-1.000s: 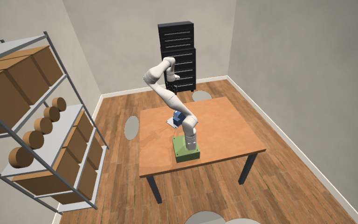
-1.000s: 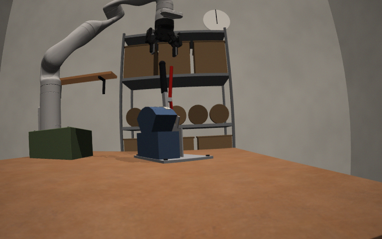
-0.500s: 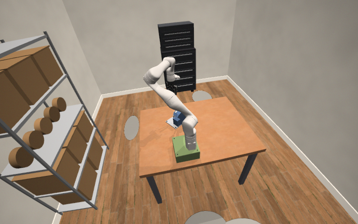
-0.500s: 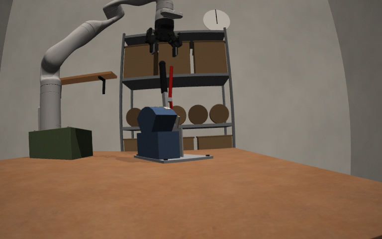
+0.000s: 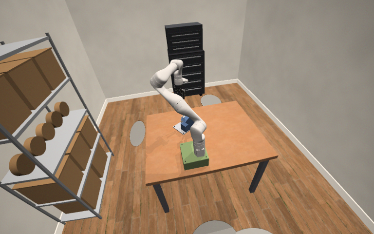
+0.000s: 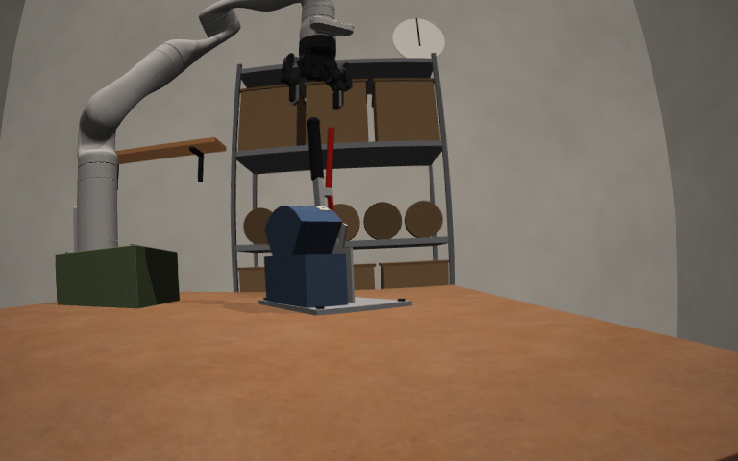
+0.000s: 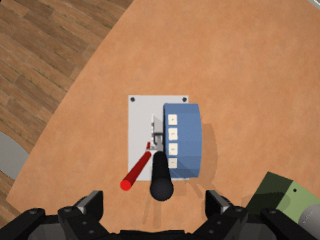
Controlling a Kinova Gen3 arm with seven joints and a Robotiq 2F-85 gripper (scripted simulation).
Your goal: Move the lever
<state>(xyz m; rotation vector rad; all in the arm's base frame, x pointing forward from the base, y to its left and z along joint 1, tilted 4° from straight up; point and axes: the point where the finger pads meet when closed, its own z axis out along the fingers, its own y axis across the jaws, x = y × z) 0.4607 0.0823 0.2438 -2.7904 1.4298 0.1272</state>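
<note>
The red bar lies 20 mm ahead of my hand, 10 mm to the right of it and 180 mm below it.
</note>
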